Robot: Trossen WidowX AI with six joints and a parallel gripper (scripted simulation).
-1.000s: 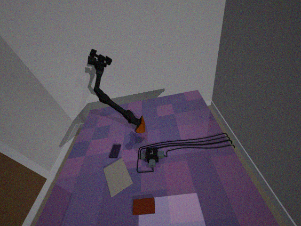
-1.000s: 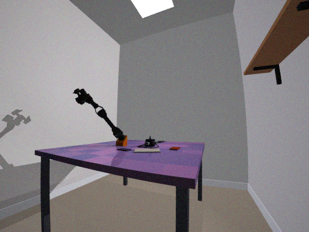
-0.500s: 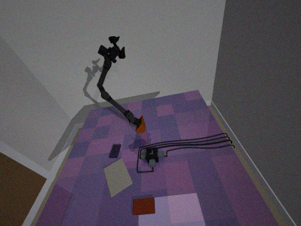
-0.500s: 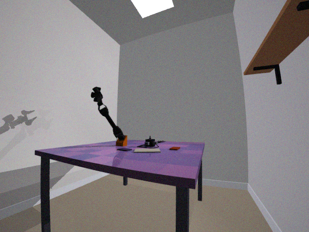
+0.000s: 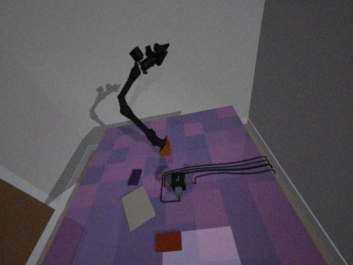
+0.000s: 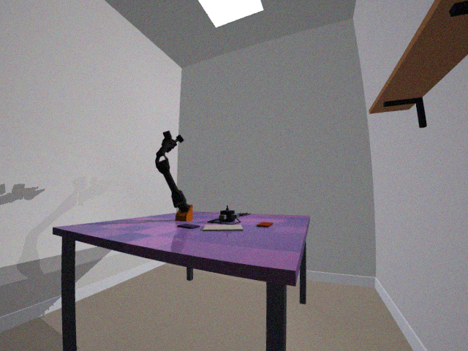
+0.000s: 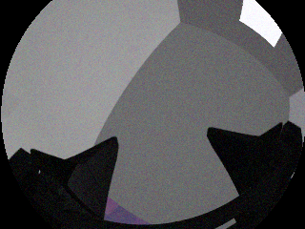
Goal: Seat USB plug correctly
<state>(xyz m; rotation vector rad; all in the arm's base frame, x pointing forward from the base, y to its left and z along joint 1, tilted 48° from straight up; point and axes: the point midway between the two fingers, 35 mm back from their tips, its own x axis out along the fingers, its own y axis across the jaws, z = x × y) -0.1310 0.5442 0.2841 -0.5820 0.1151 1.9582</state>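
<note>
Now: gripper tip 56 cm short of the USB plug, 13 cm to the left of it and 56 cm above it. Also, from my gripper tip: white sheet 63 cm ahead, 40 cm to the right, 65 cm below; red card 84 cm ahead, 23 cm to the right, 65 cm below.
</note>
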